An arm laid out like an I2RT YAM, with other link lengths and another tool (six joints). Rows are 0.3 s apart.
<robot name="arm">
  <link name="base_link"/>
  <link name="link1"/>
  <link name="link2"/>
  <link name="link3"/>
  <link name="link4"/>
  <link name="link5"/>
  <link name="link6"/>
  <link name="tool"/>
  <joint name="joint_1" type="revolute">
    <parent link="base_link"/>
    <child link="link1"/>
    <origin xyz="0 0 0.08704"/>
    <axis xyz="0 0 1"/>
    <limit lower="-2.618" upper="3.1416"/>
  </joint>
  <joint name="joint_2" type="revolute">
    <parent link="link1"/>
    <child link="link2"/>
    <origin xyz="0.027 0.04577 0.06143"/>
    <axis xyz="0 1 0"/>
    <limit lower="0" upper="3.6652"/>
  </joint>
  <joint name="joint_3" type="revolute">
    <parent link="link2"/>
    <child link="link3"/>
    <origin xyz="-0.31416 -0.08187 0"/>
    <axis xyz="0 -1 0"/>
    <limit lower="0" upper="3.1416"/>
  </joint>
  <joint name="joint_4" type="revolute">
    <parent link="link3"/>
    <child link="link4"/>
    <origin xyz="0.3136 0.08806 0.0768"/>
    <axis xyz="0 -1 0"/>
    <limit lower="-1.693" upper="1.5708"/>
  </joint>
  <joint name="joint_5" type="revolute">
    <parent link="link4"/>
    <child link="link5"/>
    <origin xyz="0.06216 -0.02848 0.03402"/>
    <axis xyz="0 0 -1"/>
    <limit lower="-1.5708" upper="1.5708"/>
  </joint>
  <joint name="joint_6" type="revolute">
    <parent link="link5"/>
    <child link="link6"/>
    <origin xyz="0.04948 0 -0.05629"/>
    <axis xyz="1 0 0"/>
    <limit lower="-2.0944" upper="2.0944"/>
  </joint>
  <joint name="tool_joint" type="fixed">
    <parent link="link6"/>
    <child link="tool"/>
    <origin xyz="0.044 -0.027 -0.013" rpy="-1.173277 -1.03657 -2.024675"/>
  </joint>
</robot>
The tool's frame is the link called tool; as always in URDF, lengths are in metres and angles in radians.
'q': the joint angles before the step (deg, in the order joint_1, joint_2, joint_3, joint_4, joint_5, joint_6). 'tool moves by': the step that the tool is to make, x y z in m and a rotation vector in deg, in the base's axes. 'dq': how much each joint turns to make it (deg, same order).
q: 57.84 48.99 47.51 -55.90 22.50 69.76
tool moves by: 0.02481 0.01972 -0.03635 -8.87 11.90 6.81
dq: -5.94 11.87 0.00 0.61 -9.90 -9.64
